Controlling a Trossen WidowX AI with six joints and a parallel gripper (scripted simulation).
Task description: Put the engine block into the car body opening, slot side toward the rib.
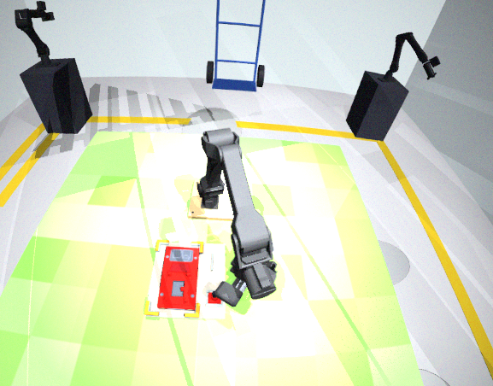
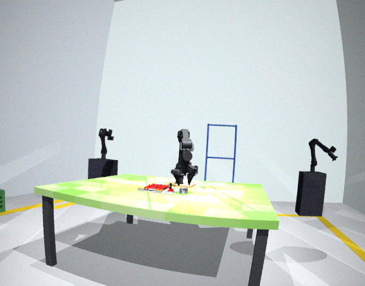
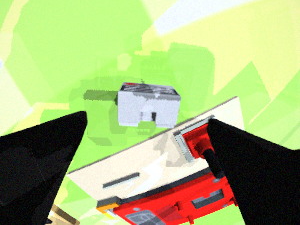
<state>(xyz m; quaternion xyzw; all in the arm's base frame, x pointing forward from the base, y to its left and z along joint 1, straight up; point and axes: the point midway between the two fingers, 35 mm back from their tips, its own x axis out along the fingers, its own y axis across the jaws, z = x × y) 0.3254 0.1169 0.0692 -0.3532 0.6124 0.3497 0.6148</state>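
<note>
My gripper tip is 30 mm above the grey engine block.
</note>
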